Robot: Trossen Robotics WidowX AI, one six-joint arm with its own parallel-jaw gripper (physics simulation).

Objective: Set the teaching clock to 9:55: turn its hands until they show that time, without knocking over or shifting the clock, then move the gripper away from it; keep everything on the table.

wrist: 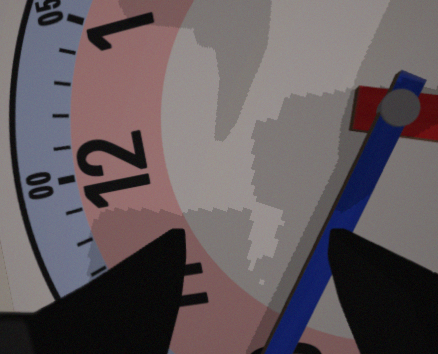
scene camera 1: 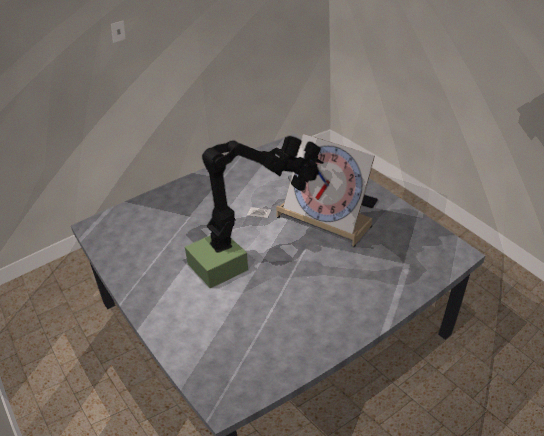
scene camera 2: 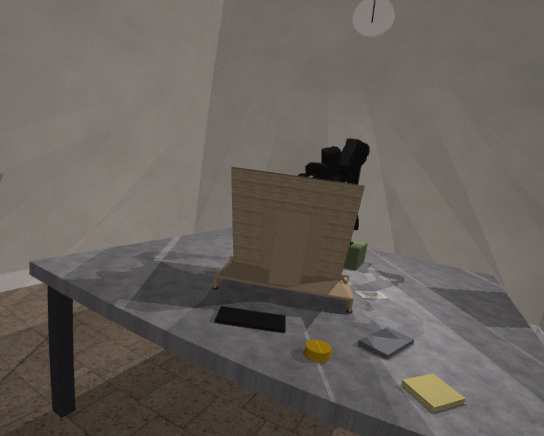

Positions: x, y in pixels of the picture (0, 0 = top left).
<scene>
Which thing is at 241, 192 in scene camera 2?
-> A teaching clock.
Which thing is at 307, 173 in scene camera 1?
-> My gripper.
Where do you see a black slab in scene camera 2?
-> At 230, 316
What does the grey tile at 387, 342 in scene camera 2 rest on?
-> The table.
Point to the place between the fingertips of my gripper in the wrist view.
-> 256, 242
</scene>
